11 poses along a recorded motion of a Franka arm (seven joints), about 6.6 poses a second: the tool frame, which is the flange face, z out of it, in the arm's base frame.
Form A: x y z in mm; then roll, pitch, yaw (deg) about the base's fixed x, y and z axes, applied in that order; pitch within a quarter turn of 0, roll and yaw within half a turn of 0.
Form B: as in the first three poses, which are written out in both.
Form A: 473, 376, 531, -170.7, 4.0, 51.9
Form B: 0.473, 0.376, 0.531, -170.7, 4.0, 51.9
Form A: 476, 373, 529, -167.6, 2.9, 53.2
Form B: 0.476, 0.373, 0.529, -167.6, 2.9, 53.2
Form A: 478, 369, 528, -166.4, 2.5, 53.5
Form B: 0.478, 0.369, 0.528, -166.4, 2.5, 53.5
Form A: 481, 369, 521, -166.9, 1.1, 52.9
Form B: 0.481, 0.369, 0.521, -166.9, 1.1, 52.9
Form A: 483, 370, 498, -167.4, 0.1, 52.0
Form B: 0.483, 0.370, 0.498, -167.4, 0.1, 52.0
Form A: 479, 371, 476, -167.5, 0.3, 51.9
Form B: 0.479, 0.371, 0.476, -167.5, 0.3, 51.9
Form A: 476, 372, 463, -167.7, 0.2, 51.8
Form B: 0.476, 0.372, 0.463, -167.7, 0.2, 51.8
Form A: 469, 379, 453, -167.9, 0.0, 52.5
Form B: 0.469, 0.379, 0.453, -167.9, 0.0, 52.5
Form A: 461, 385, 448, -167.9, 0.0, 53.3
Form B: 0.461, 0.385, 0.448, -167.9, 0.0, 53.3
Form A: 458, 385, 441, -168.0, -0.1, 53.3
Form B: 0.458, 0.385, 0.441, -168.0, -0.1, 53.3
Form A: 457, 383, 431, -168.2, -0.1, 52.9
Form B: 0.457, 0.383, 0.431, -168.2, -0.1, 52.9
